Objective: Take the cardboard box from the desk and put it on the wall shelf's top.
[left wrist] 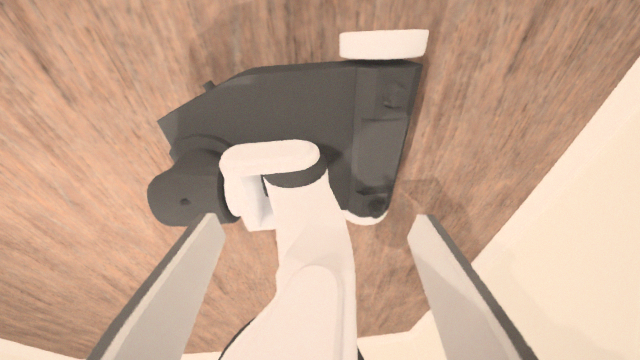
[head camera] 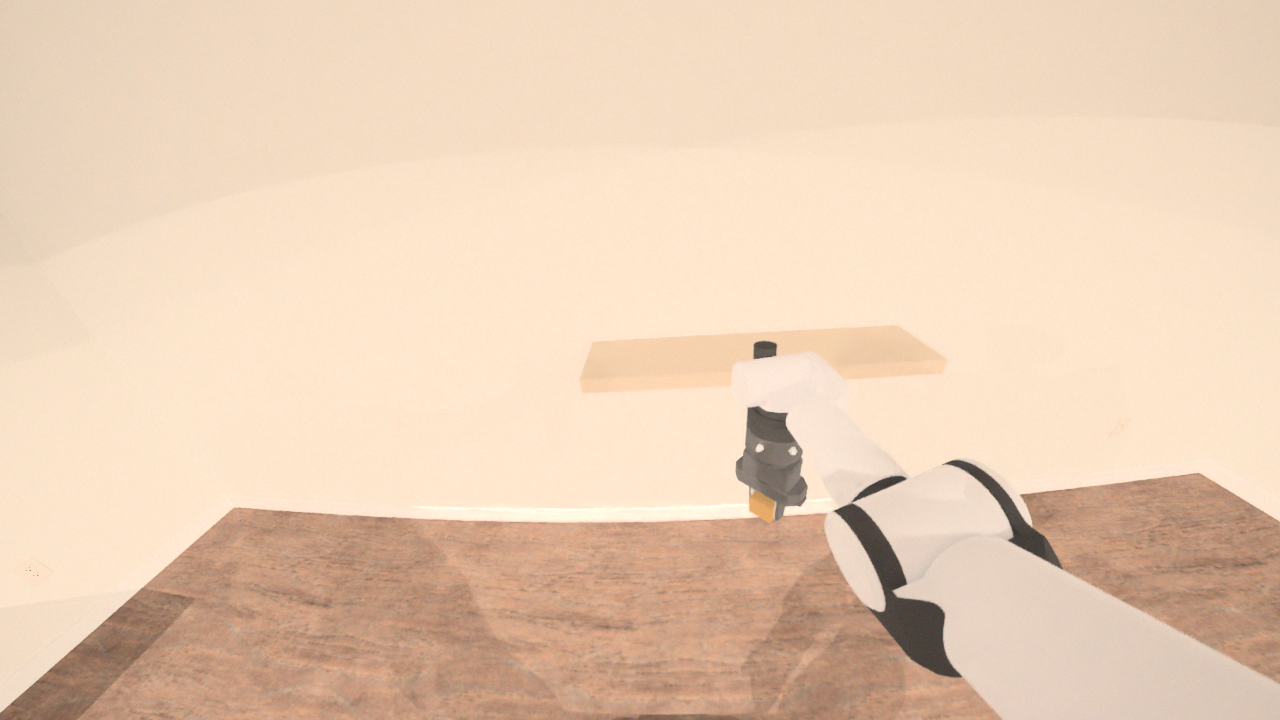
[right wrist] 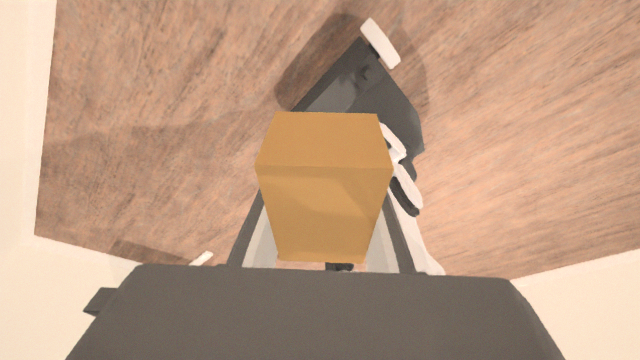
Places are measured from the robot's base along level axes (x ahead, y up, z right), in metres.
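Pixels of known places: left gripper, fingertip midpoint: (left wrist: 316, 226); right gripper, fingertip midpoint: (head camera: 765, 509) (right wrist: 323, 182).
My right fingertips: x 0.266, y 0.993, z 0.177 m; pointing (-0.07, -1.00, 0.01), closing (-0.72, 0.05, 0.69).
Note:
Behind a point stands the place of what it marks.
The cardboard box (head camera: 761, 507) {x 0.251, y 1.020, z 0.163 m} (right wrist: 325, 200) {x 0.285, y 1.027, z 0.195 m} is a small orange-brown block. My right gripper (head camera: 767, 512) {x 0.266, y 0.993, z 0.177 m} (right wrist: 323, 182) {x 0.266, y 0.993, z 0.177 m} is shut on it, with a finger on each side, and points downward. The wall shelf (head camera: 657, 362) {x 0.809, y 1.001, z -0.007 m} is a pale, flat board on the wall in the head view. My right wrist overlaps the shelf's middle in that view, and the box appears below the shelf's front edge. My left gripper (left wrist: 316, 226) {x -0.190, y 0.576, z -0.211 m} is open and empty in the left wrist view. The desk does not show in the head view.
My white right arm (head camera: 939, 528) {x 0.010, y 1.295, z 0.200 m} reaches in from the lower right of the head view. The brown wooden floor (head camera: 358, 608) {x 0.494, y 0.000, z -1.402 m} meets the pale wall (head camera: 402, 313) {x 0.997, y 1.166, z -0.941 m} behind. My dark wheeled base (left wrist: 300, 100) {x -0.204, y 0.169, z -0.164 m} (right wrist: 395, 95) {x -0.182, y 0.169, z 0.198 m} stands on the floor in both wrist views.

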